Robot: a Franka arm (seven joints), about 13 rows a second.
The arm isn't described. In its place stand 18 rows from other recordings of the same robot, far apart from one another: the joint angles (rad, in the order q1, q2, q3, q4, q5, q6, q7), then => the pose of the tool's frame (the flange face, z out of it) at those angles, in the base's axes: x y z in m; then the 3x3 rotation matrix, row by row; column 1 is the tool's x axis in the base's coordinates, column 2 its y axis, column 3 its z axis.
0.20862 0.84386 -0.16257 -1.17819 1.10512 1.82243 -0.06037 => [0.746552 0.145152 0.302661], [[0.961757 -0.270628 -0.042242], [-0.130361 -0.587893 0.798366], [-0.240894 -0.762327 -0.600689]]
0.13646 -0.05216 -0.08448 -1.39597 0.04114 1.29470 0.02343 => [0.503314 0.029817 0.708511], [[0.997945 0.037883 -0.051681], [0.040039 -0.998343 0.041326], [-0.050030 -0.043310 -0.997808]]
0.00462 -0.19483 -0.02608 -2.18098 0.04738 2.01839 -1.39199 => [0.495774 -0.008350 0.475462], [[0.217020 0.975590 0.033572], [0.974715 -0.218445 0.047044], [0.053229 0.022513 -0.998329]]
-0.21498 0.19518 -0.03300 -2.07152 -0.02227 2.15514 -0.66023 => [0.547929 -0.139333 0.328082], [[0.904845 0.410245 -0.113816], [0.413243 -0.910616 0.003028], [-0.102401 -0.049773 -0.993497]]
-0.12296 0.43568 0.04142 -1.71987 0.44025 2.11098 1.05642 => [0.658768 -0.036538 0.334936], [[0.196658 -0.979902 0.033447], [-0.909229 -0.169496 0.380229], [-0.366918 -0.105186 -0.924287]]
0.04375 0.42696 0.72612 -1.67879 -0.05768 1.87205 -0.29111 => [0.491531 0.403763 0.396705], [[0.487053 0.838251 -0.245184], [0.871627 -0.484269 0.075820], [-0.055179 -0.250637 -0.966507]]
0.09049 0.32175 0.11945 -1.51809 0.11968 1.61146 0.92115 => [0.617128 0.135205 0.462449], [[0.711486 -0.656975 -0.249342], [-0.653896 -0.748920 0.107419], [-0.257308 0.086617 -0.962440]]
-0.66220 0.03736 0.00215 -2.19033 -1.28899 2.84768 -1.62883 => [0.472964 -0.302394 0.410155], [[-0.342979 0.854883 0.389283], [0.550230 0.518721 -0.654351], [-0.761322 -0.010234 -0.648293]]
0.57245 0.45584 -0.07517 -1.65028 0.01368 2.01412 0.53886 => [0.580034 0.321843 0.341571], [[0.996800 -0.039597 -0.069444], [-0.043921 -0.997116 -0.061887], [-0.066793 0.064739 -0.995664]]
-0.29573 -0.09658 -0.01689 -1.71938 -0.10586 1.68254 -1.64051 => [0.504545 -0.174238 0.616871], [[0.233439 0.972043 0.025285], [0.966382 -0.229040 -0.116821], [-0.107763 0.051706 -0.992831]]
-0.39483 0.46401 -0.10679 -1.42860 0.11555 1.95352 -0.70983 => [0.623272 -0.318527 0.435567], [[0.979865 0.180454 0.085447], [0.179231 -0.983565 0.021833], [0.087982 -0.006079 -0.996103]]
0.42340 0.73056 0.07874 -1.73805 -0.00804 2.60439 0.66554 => [0.596802 0.322058 0.171628], [[0.979857 -0.173375 0.099099], [-0.183629 -0.977275 0.105901], [0.078486 -0.121965 -0.989426]]
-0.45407 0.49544 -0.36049 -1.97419 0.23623 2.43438 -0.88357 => [0.427020 -0.441110 0.230694], [[0.997477 -0.070655 -0.006903], [-0.070755 -0.997375 -0.015401], [-0.005797 0.015850 -0.999858]]
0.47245 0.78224 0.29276 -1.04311 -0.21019 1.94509 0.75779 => [0.617308 0.465801 0.400307], [[0.993874 -0.021078 0.108486], [-0.031745 -0.994723 0.097562], [0.105858 -0.100408 -0.989299]]
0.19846 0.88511 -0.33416 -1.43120 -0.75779 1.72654 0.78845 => [0.668548 -0.114904 0.190179], [[0.889545 -0.268573 -0.369565], [-0.449434 -0.369320 -0.813396], [0.081968 0.889647 -0.449232]]
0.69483 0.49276 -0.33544 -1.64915 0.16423 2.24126 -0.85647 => [0.631456 0.273102 0.351990], [[0.386265 0.913410 0.128382], [0.919482 -0.392340 0.024950], [0.073159 0.108407 -0.991411]]
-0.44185 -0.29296 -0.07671 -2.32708 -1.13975 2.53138 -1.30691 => [0.432676 -0.238102 0.503629], [[0.112269 0.949115 0.294237], [0.642611 0.156507 -0.750038], [-0.757922 0.273286 -0.592341]]
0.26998 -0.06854 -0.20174 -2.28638 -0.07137 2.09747 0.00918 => [0.490534 0.029783 0.370819], [[0.987890 0.102420 -0.116545], [0.096400 -0.993756 -0.056176], [-0.121571 0.044261 -0.991595]]
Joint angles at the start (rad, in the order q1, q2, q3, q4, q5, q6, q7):
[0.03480, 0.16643, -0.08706, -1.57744, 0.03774, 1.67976, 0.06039]
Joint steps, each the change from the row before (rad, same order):
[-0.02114, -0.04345, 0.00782, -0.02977, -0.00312, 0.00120, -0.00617]
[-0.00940, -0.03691, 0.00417, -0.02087, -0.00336, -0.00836, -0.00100]
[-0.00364, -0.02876, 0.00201, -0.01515, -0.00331, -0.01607, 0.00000]
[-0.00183, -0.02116, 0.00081, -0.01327, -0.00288, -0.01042, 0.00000]
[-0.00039, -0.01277, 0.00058, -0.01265, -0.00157, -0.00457, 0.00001]
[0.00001, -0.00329, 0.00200, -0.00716, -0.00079, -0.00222, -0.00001]
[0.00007, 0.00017, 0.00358, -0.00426, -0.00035, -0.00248, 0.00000]
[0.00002, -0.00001, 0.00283, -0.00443, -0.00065, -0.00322, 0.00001]
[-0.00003, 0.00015, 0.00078, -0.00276, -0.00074, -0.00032, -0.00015]
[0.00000, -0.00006, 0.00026, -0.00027, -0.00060, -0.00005, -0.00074]
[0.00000, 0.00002, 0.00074, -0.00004, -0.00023, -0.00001, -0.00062]
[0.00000, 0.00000, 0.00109, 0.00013, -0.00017, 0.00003, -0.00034]
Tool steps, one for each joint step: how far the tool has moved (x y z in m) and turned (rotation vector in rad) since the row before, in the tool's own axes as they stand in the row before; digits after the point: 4 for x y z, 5 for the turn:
[-0.0117, 0.0099, -0.0114, 0.00327, 0.01477, 0.00664]
[-0.0110, 0.0046, -0.0107, 0.00063, 0.00763, 0.00352]
[-0.0098, 0.0021, -0.0077, -0.00105, -0.00247, 0.00098]
[-0.0073, 0.0015, -0.0046, -0.00137, -0.00250, 0.00058]
[-0.0045, 0.0005, -0.0006, -0.00088, -0.00445, -0.00031]
[-0.0015, -0.0009, 0.0018, -0.00095, -0.00610, -0.00199]
[-0.0006, -0.0019, 0.0024, -0.00089, -0.00695, -0.00357]
[-0.0007, -0.0014, 0.0024, -0.00120, -0.00765, -0.00278]
[-0.0001, -0.0003, 0.0014, -0.00096, -0.00320, -0.00088]
[0.0000, -0.0001, 0.0001, -0.00062, -0.00023, -0.00103]
[0.0000, -0.0004, 0.0000, -0.00028, -0.00007, -0.00137]
[0.0000, -0.0006, -0.0001, -0.00022, 0.00015, -0.00144]

